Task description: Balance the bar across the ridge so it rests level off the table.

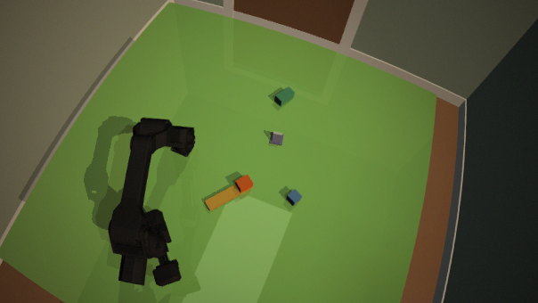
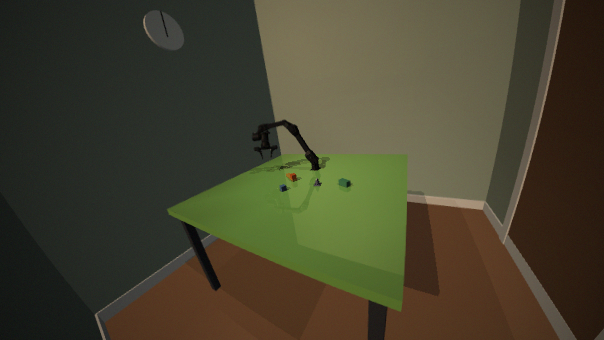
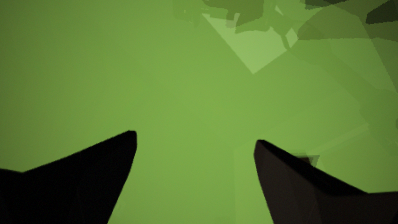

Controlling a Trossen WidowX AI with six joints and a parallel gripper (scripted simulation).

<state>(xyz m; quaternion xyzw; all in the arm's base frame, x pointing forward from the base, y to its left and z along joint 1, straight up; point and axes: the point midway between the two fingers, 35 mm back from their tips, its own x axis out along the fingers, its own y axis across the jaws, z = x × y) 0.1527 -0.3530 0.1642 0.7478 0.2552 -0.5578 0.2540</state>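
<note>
The yellow-orange bar is 70 mm ahead of my gripper tip, 270 mm to the left of it and 110 mm below it. The rest, counted from my gripper tip: blue block (240 mm ahead, 320 mm to the left, 110 mm below); dark green block (90 mm ahead, 670 mm to the left, 110 mm below).
</note>
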